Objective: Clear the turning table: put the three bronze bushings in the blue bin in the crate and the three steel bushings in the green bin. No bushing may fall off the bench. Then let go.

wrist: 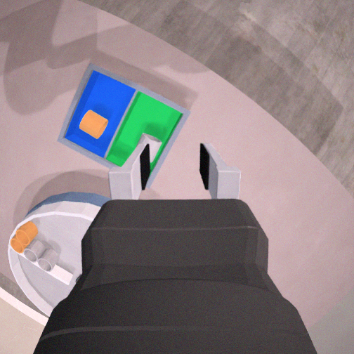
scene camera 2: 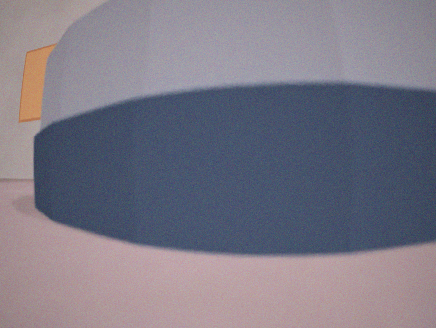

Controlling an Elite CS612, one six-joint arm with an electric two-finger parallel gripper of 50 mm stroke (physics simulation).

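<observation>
In the wrist view my gripper (wrist: 174,157) is open, with nothing between its fingers. It is over the bench, beside the crate (wrist: 162,99). A bronze bushing (wrist: 93,124) lies on its side in the blue bin (wrist: 111,92). A steel bushing (wrist: 152,141) is in the green bin (wrist: 156,114), partly hidden by the left finger. The turning table (wrist: 65,226) (scene camera 2: 225,170) carries two bronze bushings (wrist: 27,232) (wrist: 18,245) and two steel bushings (wrist: 35,251) (wrist: 47,260), grouped near its left edge. My gripper does not show in scene camera 2.
The pink bench (wrist: 280,200) (scene camera 2: 225,290) has a curved edge at the upper right, with grey floor (wrist: 310,75) beyond. A white bar (wrist: 62,274) lies beside the steel bushings. The turning table's side fills much of scene camera 2. An orange panel (scene camera 2: 35,85) shows behind it.
</observation>
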